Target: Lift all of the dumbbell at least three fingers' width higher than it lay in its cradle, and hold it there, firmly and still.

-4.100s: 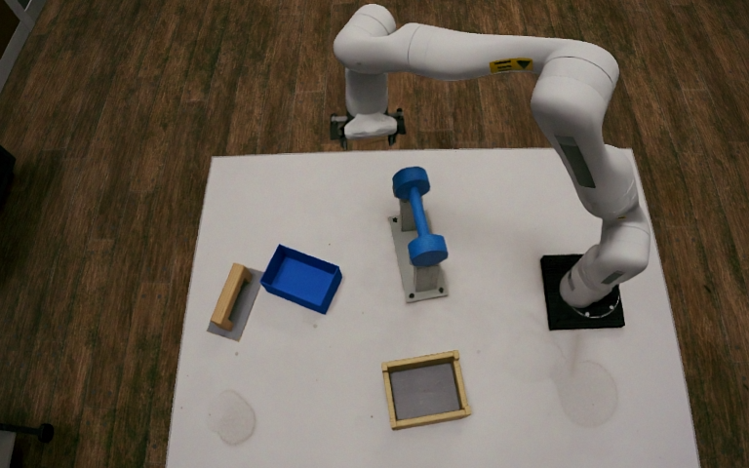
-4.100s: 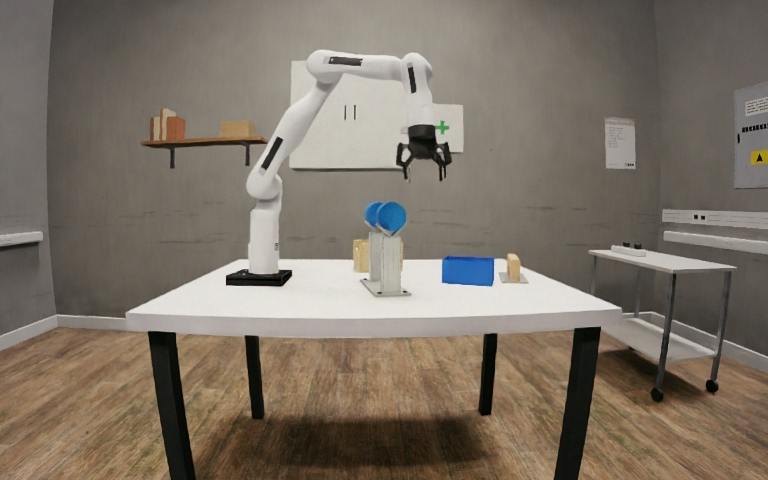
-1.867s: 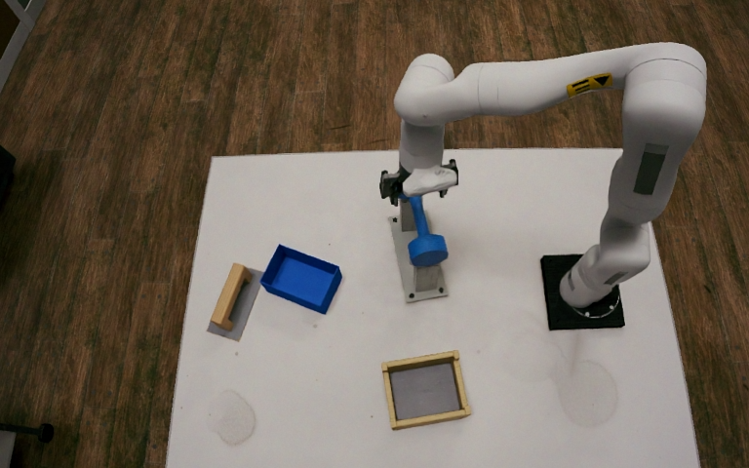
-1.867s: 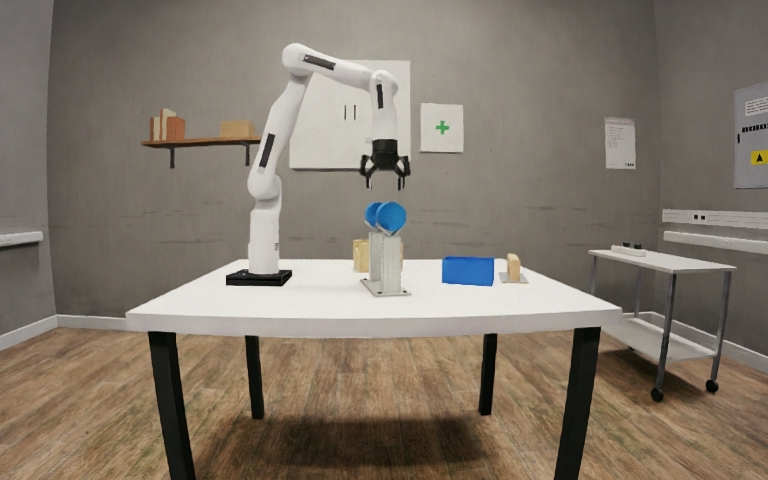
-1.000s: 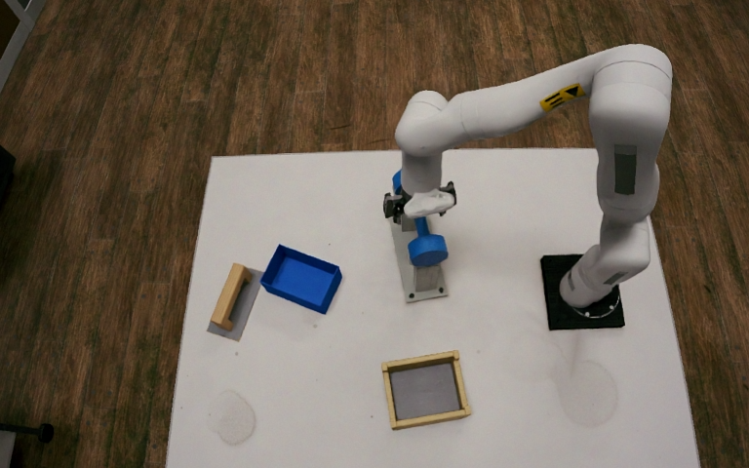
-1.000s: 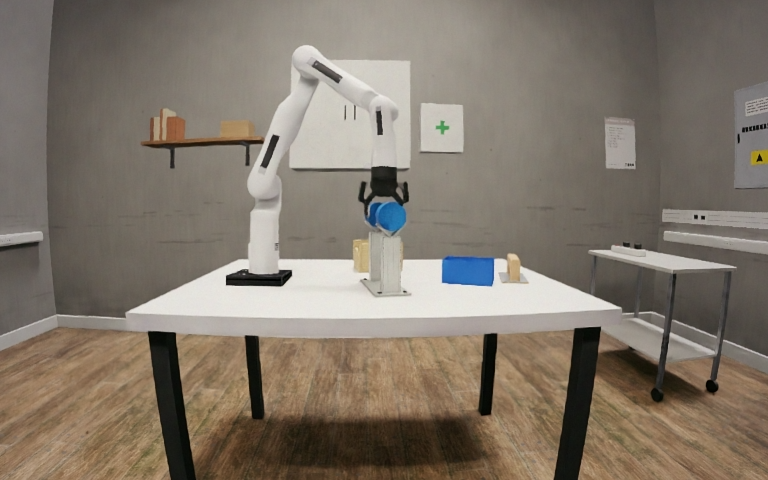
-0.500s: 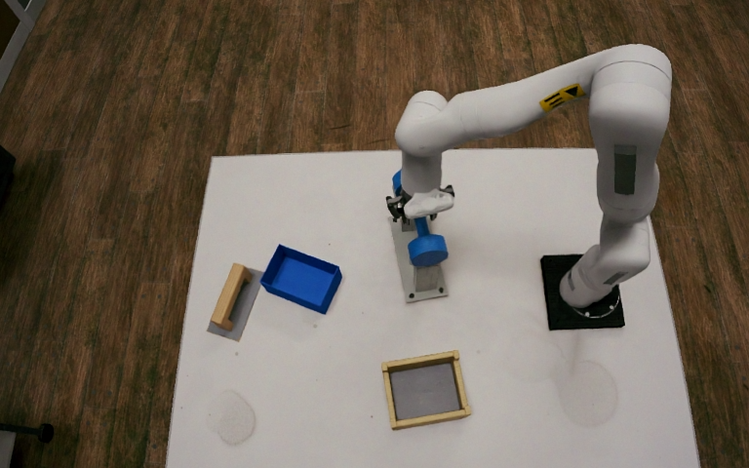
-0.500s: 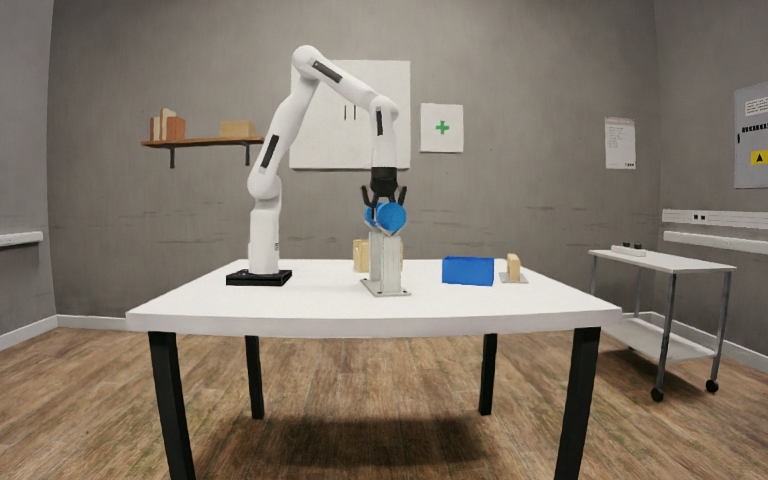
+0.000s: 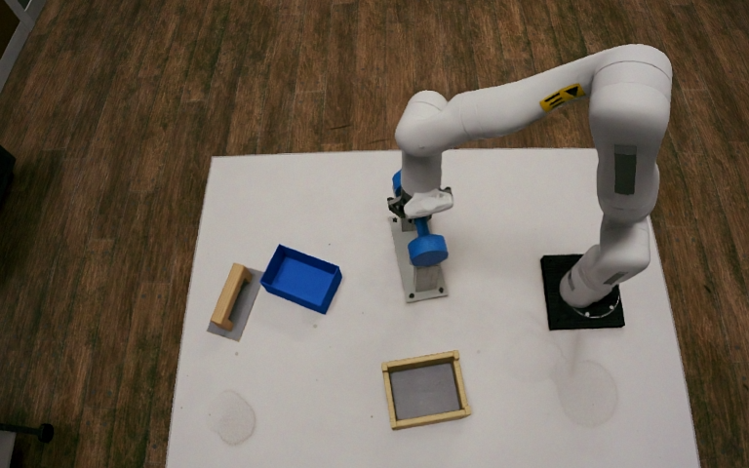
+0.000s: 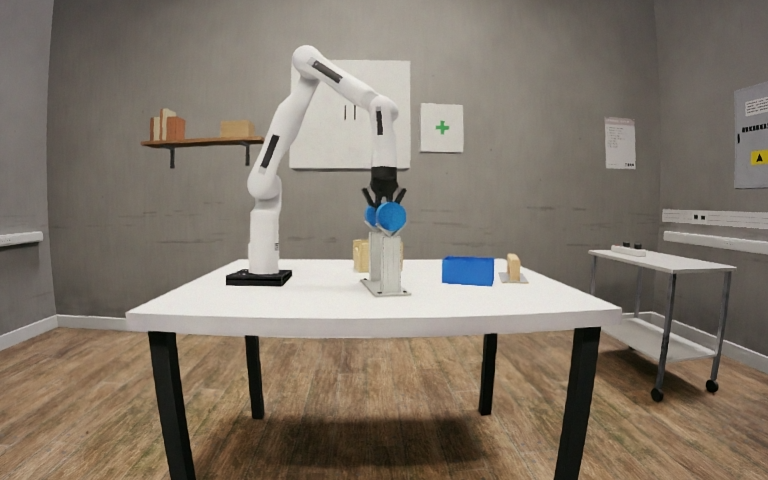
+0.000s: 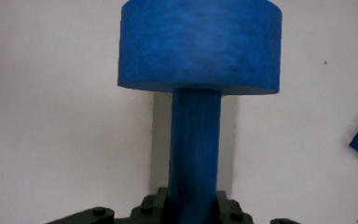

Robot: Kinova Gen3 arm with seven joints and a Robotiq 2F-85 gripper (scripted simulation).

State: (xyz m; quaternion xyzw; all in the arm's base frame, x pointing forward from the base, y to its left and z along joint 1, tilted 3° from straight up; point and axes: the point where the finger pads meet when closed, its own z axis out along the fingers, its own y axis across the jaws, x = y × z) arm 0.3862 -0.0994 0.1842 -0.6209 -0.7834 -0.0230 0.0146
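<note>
Now: the grey cradle stand 120 mm below my hand. Round my hand: wooden-framed tray: 20 mm behind, 340 mm to the left, 160 mm below; blue dumbbell: right at my hand.
</note>
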